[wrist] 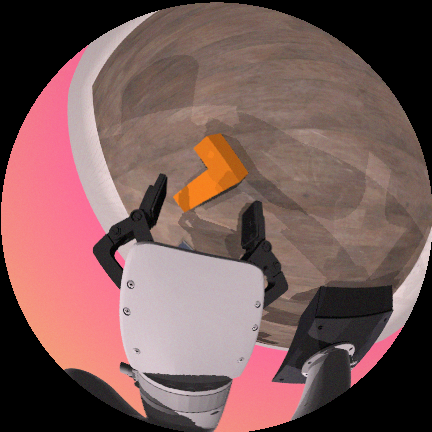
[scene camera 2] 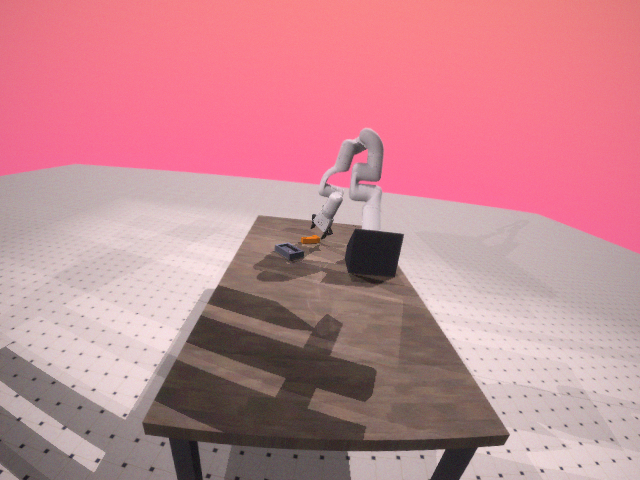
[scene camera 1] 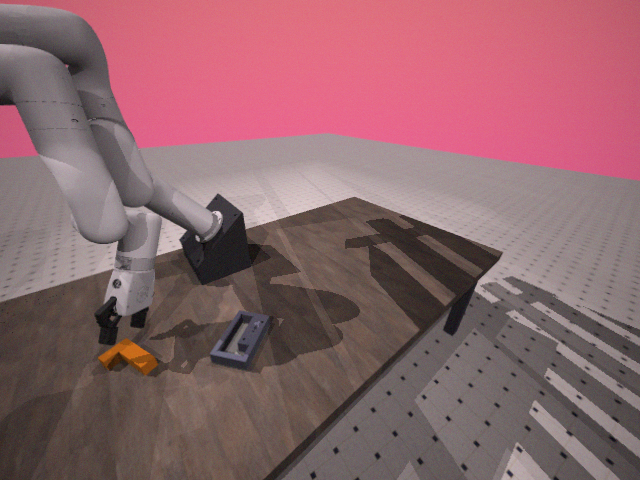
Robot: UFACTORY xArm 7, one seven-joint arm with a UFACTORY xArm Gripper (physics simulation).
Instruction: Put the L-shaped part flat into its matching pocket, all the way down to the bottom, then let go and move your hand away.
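Where they show: gripper, between the fingertips: (wrist: 208,195) (scene camera 2: 317,233) (scene camera 1: 123,335); arm's base, origin of its link: (wrist: 328,360) (scene camera 2: 370,239) (scene camera 1: 210,227).
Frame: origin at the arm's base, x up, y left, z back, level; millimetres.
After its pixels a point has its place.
Observation:
The orange L-shaped part (scene camera 1: 130,354) @(z -321, x -122, y -266 mm) (scene camera 2: 310,239) @(z -317, x -127, y -244 mm) (wrist: 216,171) @(z -287, x -122, y -286 mm) lies flat on the table. My gripper (scene camera 1: 123,334) @(z -282, x -92, y -272 mm) (scene camera 2: 319,228) @(z -282, x -92, y -272 mm) (wrist: 208,195) @(z -282, x -92, y -272 mm) is open and empty, tilted, a little above the table close to the part. In the wrist view the part lies beyond the fingertips, with its longer arm reaching toward the space between them. The grey-blue pocket block (scene camera 1: 221,357) @(z -445, x -119, y -92 mm) (scene camera 2: 288,252) @(z -400, x -116, y 32 mm) lies apart from the part, to its right in the first scene view. Its recess is open and holds no orange part. In the wrist view my gripper's housing hides most of the block.
A black angled base block (scene camera 1: 227,253) @(z -101, x -62, y 22 mm) (scene camera 2: 373,253) @(z 12, x -39, y 88 mm) (wrist: 345,320) @(z -37, x -77, y -85 mm) carries the arm's mount and stands at the table's side. The wooden table (scene camera 1: 310,413) @(z -641, x -152, y 28 mm) (scene camera 2: 439,403) @(z 147, x -152, y 853 mm) has an edge beyond the pocket block in the first scene view. Dark shadows cross its top.

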